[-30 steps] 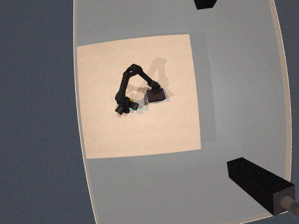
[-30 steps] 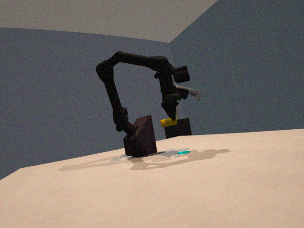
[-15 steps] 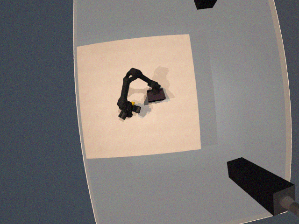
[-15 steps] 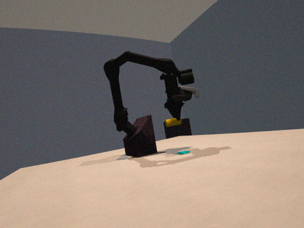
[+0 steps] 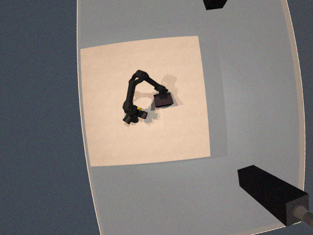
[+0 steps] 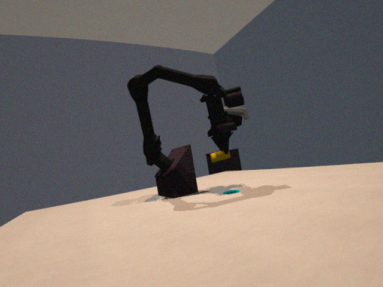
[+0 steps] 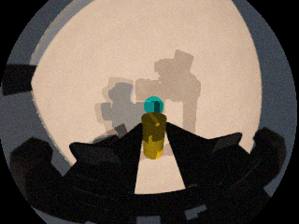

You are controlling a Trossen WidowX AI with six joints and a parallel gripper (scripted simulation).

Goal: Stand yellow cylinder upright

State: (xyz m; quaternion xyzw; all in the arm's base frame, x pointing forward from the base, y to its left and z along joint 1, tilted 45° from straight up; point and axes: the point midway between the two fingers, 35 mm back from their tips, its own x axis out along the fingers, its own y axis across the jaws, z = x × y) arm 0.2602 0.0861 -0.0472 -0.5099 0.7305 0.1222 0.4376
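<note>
Right now my gripper tip is 10 mm to the left of the cyan circle and 140 mm above it. Also, from my gripper tip: yellow tall cylinder (10 mm behind, 20 mm to the right).
</note>
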